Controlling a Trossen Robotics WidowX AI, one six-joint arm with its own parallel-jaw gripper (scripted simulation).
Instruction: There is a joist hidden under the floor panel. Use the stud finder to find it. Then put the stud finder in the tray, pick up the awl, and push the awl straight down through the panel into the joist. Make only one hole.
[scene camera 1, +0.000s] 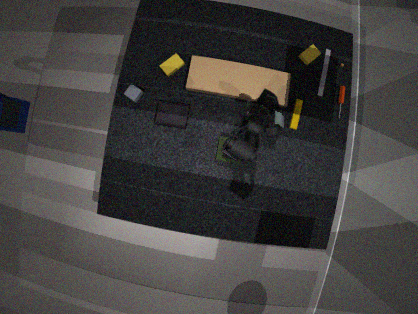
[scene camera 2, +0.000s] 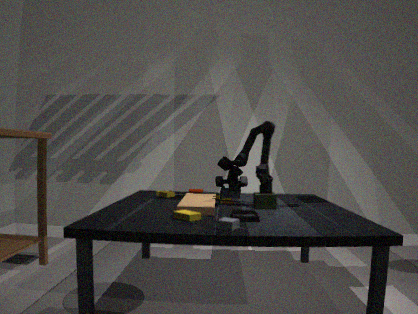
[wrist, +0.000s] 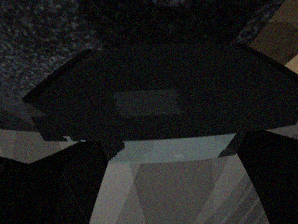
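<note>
Stud finder (wrist: 163, 103) visible to me; my gripper (wrist: 172, 134) likewise visible.
</note>
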